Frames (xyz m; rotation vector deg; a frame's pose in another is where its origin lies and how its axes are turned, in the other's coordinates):
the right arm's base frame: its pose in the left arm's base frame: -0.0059 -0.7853 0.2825 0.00 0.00 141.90
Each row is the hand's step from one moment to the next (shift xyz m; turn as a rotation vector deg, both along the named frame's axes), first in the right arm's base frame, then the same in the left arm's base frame.
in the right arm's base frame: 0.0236 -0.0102 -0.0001 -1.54 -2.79 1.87
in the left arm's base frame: -0.0123 0.0226 -0.0001 2.93 1.25 1.87
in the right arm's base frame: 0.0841 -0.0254 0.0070 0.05 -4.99 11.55
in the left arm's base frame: -0.0505 0.0719 0.0070 3.04 3.96 11.55
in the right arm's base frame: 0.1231 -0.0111 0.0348 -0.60 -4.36 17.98
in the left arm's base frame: -0.0900 0.0847 0.0348 3.16 3.06 17.98
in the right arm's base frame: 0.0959 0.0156 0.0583 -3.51 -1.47 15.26
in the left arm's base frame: -0.0851 0.0469 0.0583 3.67 -1.01 15.26
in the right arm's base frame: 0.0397 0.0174 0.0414 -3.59 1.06 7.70
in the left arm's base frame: -0.0420 0.0108 0.0414 2.17 -3.05 7.70
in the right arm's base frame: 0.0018 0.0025 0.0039 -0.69 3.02 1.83
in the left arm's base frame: -0.0030 -0.0009 0.0039 -1.32 -2.80 1.83
